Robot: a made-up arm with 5 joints.
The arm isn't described. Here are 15 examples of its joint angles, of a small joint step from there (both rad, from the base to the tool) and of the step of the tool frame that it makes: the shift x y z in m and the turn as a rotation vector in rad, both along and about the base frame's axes.
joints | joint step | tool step
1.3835 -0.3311 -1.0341 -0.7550 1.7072 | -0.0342 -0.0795 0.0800 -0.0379 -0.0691 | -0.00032 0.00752 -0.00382 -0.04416 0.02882 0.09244
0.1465 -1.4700 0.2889 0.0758 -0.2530 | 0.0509 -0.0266 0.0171 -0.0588 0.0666 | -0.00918 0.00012 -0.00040 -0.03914 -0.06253 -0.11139
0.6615 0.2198 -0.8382 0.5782 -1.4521 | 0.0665 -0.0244 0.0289 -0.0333 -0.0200 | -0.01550 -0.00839 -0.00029 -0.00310 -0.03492 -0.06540
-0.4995 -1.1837 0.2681 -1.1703 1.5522 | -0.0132 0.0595 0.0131 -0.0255 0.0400 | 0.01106 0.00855 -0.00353 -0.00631 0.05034 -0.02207
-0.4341 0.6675 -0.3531 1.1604 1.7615 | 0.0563 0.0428 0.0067 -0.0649 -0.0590 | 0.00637 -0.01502 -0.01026 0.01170 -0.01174 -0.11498
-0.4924 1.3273 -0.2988 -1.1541 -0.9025 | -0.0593 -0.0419 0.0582 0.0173 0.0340 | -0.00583 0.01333 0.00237 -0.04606 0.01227 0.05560
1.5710 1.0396 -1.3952 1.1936 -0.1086 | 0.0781 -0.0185 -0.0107 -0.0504 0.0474 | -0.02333 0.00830 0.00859 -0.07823 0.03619 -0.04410
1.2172 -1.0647 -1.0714 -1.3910 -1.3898 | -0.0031 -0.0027 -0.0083 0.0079 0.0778 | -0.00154 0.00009 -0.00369 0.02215 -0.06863 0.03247
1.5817 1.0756 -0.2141 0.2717 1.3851 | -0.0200 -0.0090 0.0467 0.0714 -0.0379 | 0.00403 0.00602 -0.00443 0.10907 -0.01427 -0.01519
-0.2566 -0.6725 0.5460 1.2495 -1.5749 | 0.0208 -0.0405 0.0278 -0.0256 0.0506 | -0.00070 -0.00467 -0.00009 -0.01276 -0.04269 0.02439
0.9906 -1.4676 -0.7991 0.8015 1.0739 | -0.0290 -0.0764 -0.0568 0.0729 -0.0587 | -0.01607 0.01273 -0.02227 -0.04746 -0.03745 0.08753
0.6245 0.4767 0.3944 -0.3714 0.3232 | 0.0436 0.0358 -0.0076 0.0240 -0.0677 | -0.01132 -0.00687 -0.00626 0.07819 0.00639 -0.07756
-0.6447 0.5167 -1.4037 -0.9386 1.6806 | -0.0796 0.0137 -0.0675 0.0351 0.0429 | -0.01383 0.01184 0.00613 0.02050 -0.00740 0.03818
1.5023 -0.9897 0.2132 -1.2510 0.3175 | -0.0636 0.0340 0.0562 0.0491 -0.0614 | 0.00695 -0.01801 -0.00728 0.13630 0.03704 0.12040
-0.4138 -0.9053 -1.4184 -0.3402 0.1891 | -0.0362 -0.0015 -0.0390 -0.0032 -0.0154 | 0.00000 -0.00635 -0.00574 0.00573 -0.04548 0.04297
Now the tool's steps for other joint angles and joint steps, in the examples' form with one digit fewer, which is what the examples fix.
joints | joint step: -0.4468 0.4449 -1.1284 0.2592 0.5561 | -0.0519 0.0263 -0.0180 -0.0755 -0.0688
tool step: -0.0008 0.0115 -0.0016 0.0856 -0.0317 0.0823
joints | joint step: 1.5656 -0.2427 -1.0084 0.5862 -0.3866 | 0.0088 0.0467 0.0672 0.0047 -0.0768
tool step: -0.0026 -0.0241 -0.0117 0.1186 -0.0631 0.0350
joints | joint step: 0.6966 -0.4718 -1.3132 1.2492 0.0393 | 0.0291 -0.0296 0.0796 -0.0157 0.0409
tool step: 0.0043 -0.0024 0.0003 -0.0045 0.0492 -0.0494
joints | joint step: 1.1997 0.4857 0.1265 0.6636 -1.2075 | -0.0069 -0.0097 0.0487 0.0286 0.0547
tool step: -0.0006 0.0045 -0.0032 0.0577 0.0379 0.0598
